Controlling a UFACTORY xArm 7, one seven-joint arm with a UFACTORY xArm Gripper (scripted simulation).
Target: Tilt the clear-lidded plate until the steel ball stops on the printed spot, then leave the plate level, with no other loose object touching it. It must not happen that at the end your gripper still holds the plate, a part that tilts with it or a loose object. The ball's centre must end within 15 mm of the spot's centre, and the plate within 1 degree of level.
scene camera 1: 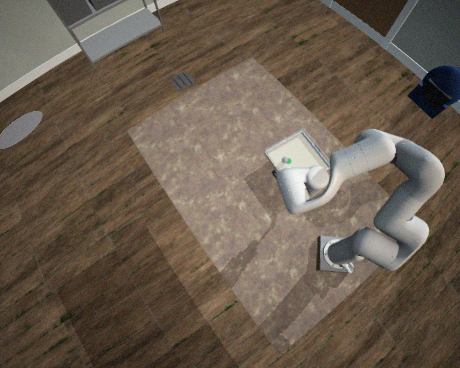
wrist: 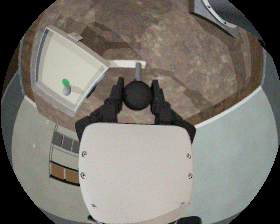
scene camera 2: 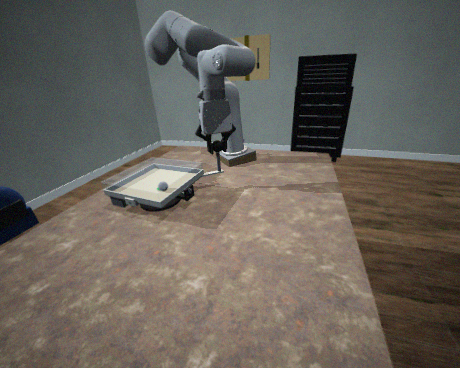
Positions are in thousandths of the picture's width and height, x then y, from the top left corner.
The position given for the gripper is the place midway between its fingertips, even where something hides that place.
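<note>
The gripper (scene camera 2: 473, 414) (wrist: 491, 382) is visible in both views.
</note>
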